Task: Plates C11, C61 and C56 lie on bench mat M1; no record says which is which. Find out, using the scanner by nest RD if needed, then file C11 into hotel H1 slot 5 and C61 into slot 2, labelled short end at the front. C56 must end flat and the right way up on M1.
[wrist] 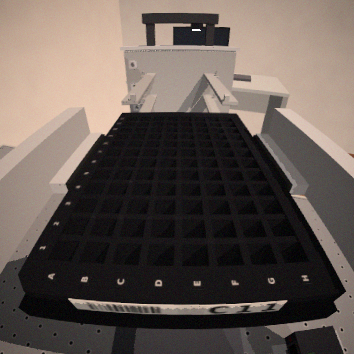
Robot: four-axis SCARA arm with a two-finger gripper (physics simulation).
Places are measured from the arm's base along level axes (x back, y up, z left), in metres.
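Pixels of known places: gripper, fingertip midpoint: [178,123].
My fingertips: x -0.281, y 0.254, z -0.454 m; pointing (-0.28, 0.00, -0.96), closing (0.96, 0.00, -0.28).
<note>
Behind a point stands the place of what it marks.
Plate C11 [175,187] {x -0.269, y 0.247, z -0.410 m} is a black well plate, level, wells up, in the middle of the wrist view. Its label [177,306] {x -0.257, y 0.246, z -0.371 m} on the near short end shows a barcode and reads C11. My gripper [178,123] {x -0.281, y 0.254, z -0.454 m} is shut on this plate, one finger along each long side. Hotel H1 [175,62] {x -0.334, y 0.267, z -0.623 m} is a pale upright panel beyond the plate's far end; a pair of its slot rails, left [141,88] {x -0.336, y 0.254, z -0.525 m} and right [218,88] {x -0.270, y 0.254, z -0.546 m}, shows just above that end. The plate hides the hotel's lower part. C61, C56 and mat M1 cannot be made out.
A dark frame [180,19] {x -0.331, y 0.316, z -0.633 m} rises at the hotel's top, with a dark box [220,36] at its right. A pale table [262,86] stands behind on the right. The perforated bench [52,320] {x -0.425, y 0.013, z -0.375 m} lies below. Part of a black device [316,341] {x -0.143, y 0.093, z -0.418 m} shows at the bottom right.
</note>
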